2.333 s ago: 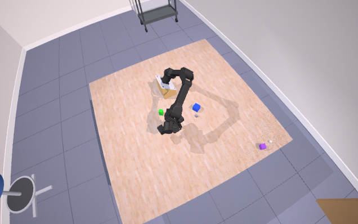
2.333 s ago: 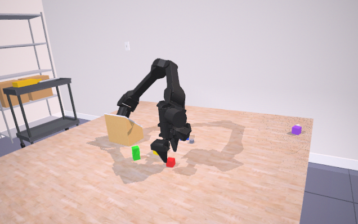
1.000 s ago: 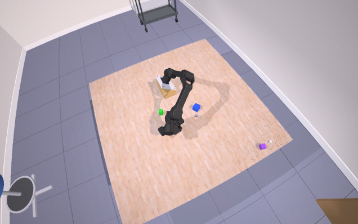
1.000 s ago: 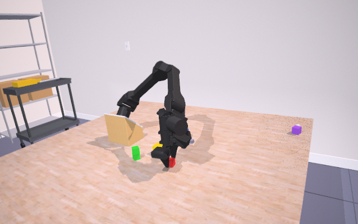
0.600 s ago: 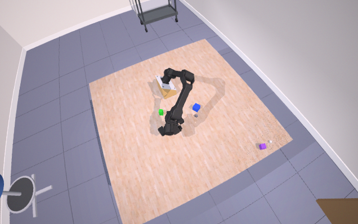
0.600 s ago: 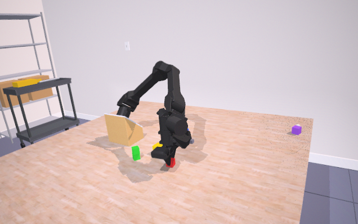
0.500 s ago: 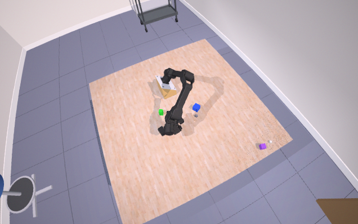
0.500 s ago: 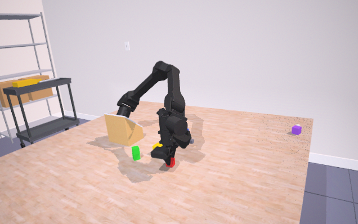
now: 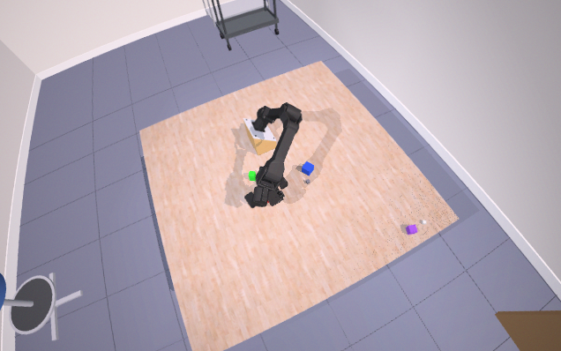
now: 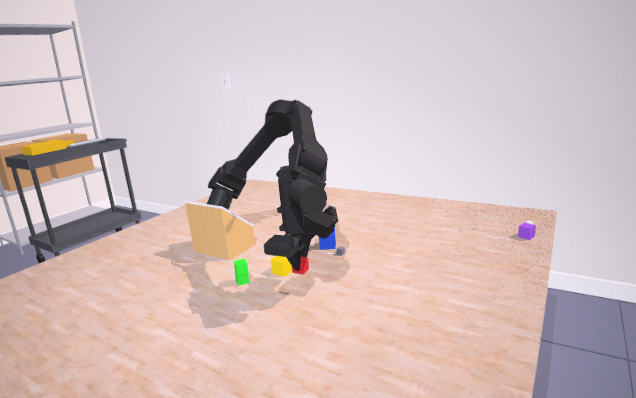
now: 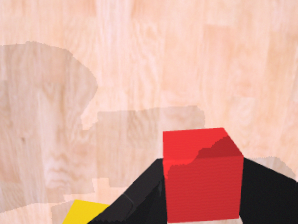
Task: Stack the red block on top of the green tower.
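Now: the yellow block 110 mm behind my gripper tip, 60 mm to the left of it and 50 mm below it. Round my gripper tip: small grey piece: 30 mm behind, 210 mm to the left, 60 mm below; then blue block: 90 mm behind, 240 mm to the left, 40 mm below; then red block: 10 mm above.
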